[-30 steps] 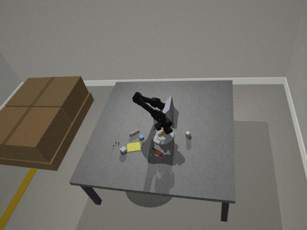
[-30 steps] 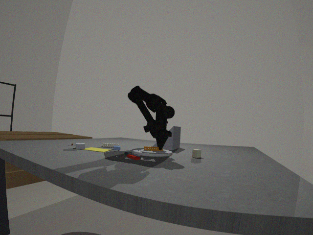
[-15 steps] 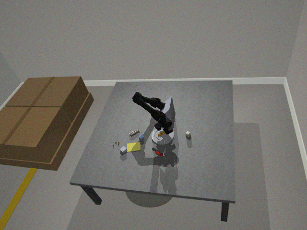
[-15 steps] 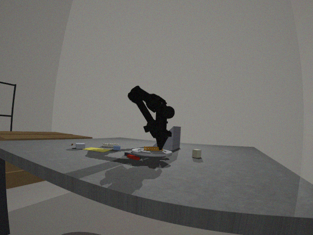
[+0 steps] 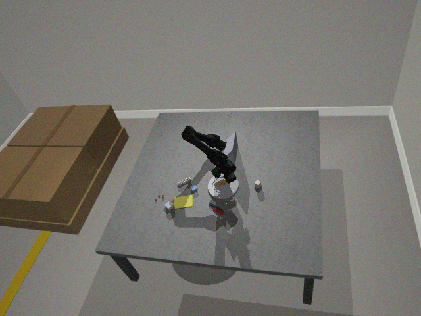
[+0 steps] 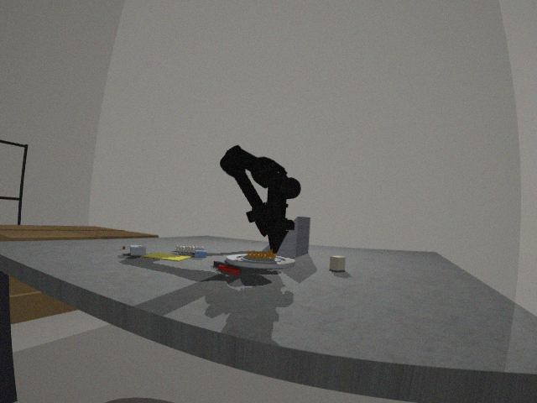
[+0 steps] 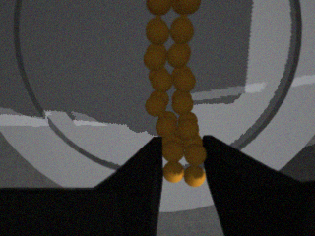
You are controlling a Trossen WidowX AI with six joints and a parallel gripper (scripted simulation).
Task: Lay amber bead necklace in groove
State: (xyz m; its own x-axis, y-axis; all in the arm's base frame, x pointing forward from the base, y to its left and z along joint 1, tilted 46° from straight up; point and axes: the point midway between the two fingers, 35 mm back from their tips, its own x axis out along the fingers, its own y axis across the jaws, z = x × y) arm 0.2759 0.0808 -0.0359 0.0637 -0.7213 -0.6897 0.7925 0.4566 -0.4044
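Now: gripper tip 3 cm to the left of the round bead board, 3 cm short of it and 2 cm above it. The rest, counted from my gripper tip: blue cube: 21 cm to the right, 7 cm ahead, 2 cm below; then cream cube: 20 cm to the left, 1 cm below, 1 cm ahead; then red-handled tool: 22 cm ahead, 3 cm to the right, 2 cm below.
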